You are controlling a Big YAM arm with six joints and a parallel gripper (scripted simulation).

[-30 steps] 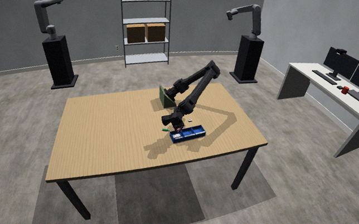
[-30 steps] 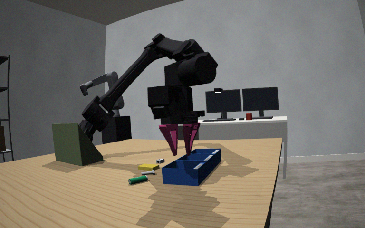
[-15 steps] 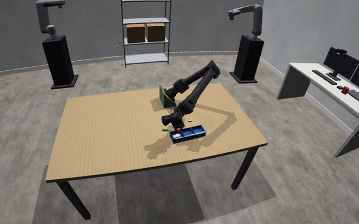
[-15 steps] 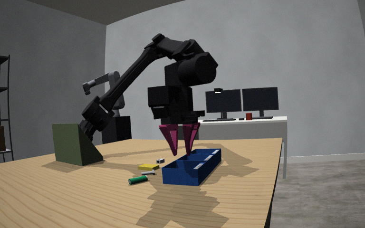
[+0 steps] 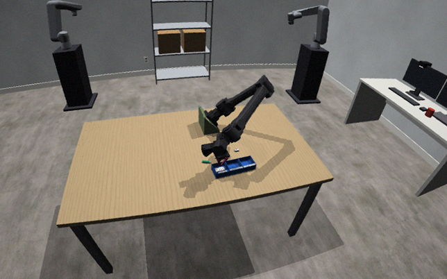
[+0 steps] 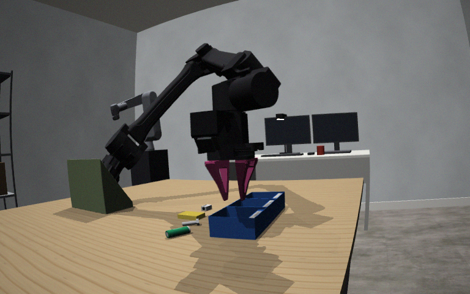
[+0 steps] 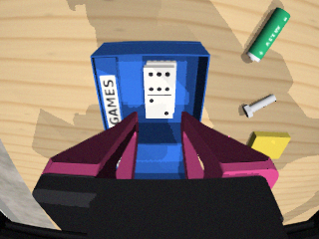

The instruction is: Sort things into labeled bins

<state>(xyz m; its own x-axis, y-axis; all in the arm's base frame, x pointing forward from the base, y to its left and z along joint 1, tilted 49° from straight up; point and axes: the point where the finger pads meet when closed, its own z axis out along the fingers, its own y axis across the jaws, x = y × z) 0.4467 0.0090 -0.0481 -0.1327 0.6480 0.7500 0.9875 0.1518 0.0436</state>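
The green battery is 9 cm behind my hand, 6 cm to the right of it and 6 cm below it. Also, from my hand: blue three-part bin: 9 cm to the left, 5 cm below; bolt: 10 cm behind, 1 cm to the left, 6 cm below; yellow block: 15 cm behind, 6 cm to the left, 6 cm below.
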